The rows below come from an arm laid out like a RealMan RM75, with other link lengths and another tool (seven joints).
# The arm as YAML. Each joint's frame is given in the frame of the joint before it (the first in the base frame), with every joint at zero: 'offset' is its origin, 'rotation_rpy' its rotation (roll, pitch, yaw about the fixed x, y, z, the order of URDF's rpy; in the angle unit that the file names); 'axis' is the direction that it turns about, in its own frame. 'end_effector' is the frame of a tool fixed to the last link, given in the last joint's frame.
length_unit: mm
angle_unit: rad
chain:
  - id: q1
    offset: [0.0, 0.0, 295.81]
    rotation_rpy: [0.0, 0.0, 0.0]
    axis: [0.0, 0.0, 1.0]
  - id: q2
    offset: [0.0, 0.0, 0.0]
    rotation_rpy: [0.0, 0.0, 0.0]
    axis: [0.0, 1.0, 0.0]
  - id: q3
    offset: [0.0, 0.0, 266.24]
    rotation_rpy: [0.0, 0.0, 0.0]
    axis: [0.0, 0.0, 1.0]
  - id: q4
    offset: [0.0, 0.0, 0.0]
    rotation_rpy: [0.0, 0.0, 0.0]
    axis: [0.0, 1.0, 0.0]
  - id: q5
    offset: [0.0, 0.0, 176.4]
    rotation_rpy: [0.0, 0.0, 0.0]
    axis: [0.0, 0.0, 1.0]
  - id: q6
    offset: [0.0, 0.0, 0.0]
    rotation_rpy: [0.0, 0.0, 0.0]
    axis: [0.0, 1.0, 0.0]
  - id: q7
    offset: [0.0, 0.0, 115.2]
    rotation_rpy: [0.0, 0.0, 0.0]
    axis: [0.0, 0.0, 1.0]
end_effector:
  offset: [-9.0, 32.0, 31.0]
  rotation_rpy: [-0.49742, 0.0, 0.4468]
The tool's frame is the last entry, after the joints.
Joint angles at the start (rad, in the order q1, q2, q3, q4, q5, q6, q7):
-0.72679, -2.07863, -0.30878, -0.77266, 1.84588, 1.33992, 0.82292
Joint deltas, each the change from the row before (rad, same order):
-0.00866, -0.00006, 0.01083, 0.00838, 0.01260, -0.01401, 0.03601
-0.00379, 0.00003, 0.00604, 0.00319, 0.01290, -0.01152, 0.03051
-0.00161, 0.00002, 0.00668, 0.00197, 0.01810, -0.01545, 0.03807
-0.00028, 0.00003, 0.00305, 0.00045, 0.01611, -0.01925, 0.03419
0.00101, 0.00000, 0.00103, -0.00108, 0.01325, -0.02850, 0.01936
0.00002, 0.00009, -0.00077, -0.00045, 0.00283, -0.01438, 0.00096
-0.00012, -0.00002, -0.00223, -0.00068, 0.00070, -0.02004, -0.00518
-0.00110, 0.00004, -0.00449, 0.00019, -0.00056, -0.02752, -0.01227
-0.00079, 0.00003, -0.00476, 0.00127, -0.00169, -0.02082, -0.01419
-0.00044, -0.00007, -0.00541, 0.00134, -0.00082, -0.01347, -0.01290
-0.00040, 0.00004, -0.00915, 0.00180, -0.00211, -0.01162, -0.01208
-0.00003, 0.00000, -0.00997, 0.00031, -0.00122, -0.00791, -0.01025
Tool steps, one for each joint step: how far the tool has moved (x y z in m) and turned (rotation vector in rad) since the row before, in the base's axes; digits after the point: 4 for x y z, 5 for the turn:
-0.0001, -0.0004, -0.0043, 0.01217, 0.05264, -0.02056
-0.0002, -0.0008, -0.0031, 0.01088, 0.04002, -0.01624
-0.0008, -0.0016, -0.0040, 0.01271, 0.04900, -0.01960
-0.0011, -0.0012, -0.0038, 0.00975, 0.04479, -0.01424
-0.0017, -0.0012, -0.0045, -0.00557, 0.03805, -0.00529
-0.0008, -0.0002, -0.0019, -0.00780, 0.01139, 0.00238
-0.0010, 0.0001, -0.0023, -0.01460, 0.00955, 0.00793
-0.0013, 0.0006, -0.0028, -0.02196, 0.00915, 0.01354
-0.0012, 0.0009, -0.0018, -0.01839, 0.00313, 0.01369
-0.0007, 0.0009, -0.0008, -0.01275, -0.00154, 0.01094
-0.0005, 0.0018, 0.0001, -0.00819, -0.00469, 0.01337
0.0000, 0.0017, 0.0006, -0.00507, -0.00760, 0.01123

